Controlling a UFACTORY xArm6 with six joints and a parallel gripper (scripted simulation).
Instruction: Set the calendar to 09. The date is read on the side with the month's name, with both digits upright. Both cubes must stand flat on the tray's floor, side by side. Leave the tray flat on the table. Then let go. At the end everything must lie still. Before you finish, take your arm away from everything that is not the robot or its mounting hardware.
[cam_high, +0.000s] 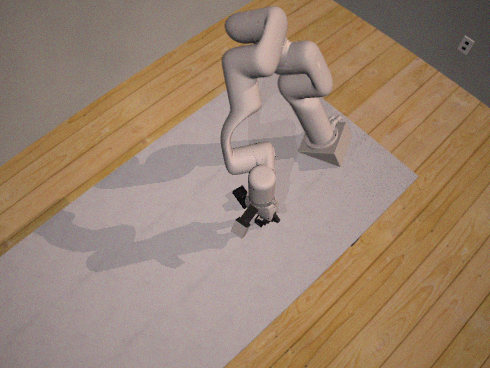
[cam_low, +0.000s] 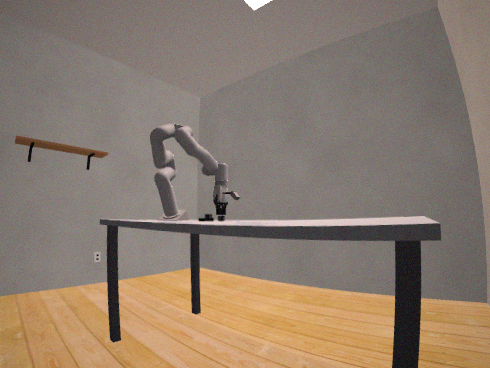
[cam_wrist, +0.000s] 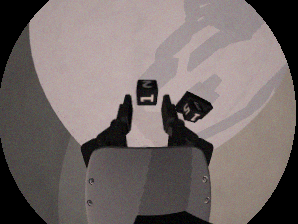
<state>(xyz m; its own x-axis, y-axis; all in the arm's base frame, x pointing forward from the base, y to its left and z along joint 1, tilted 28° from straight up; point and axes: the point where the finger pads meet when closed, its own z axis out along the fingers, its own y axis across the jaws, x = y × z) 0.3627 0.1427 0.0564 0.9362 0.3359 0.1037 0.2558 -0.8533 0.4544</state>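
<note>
Now: hand 40 mm above the black date cube. Round my hand: black cube 90 mm to the right, 30 mm below, 10 mm behind.
</note>
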